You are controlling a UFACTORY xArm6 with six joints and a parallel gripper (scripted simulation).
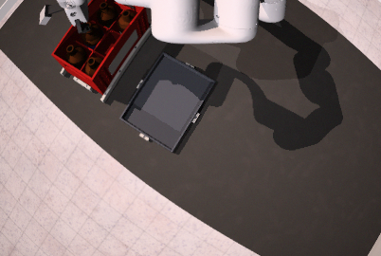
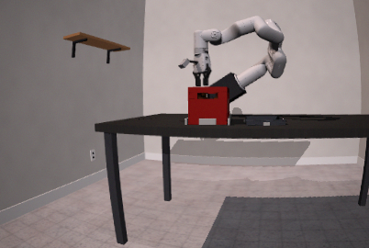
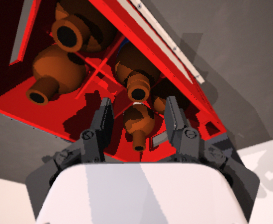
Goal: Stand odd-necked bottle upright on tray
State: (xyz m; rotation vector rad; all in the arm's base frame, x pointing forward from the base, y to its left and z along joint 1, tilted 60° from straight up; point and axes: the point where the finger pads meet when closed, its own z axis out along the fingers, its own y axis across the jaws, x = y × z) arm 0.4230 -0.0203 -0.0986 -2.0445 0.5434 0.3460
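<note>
My hand is 1 cm past the red crate, 4 cm to the right of it and 12 cm above it. From my hand the other things lie so: dark flat tray: 3 cm behind, 33 cm to the left, 19 cm below.
</note>
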